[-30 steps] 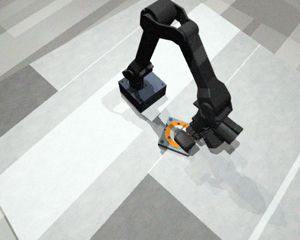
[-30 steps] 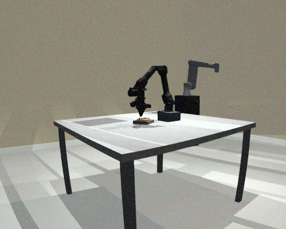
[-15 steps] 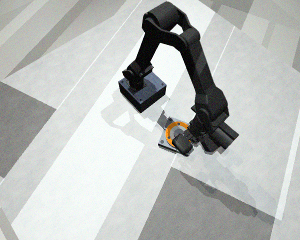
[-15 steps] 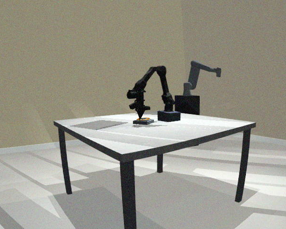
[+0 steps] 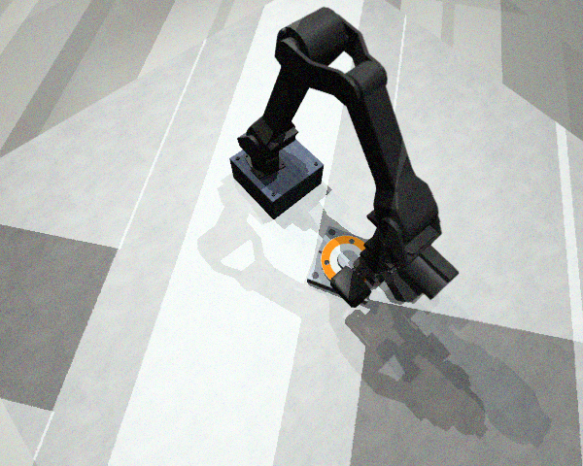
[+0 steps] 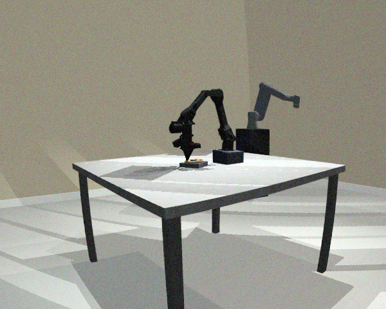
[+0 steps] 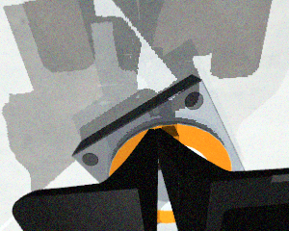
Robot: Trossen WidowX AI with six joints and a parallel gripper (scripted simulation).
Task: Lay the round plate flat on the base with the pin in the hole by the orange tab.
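The round plate lies 3 cm behind my gripper tip, 2 cm to the right of it and 1 cm below it. From my gripper tip the other things lie so: grey square base 5 cm behind, 2 cm to the right, 2 cm below.
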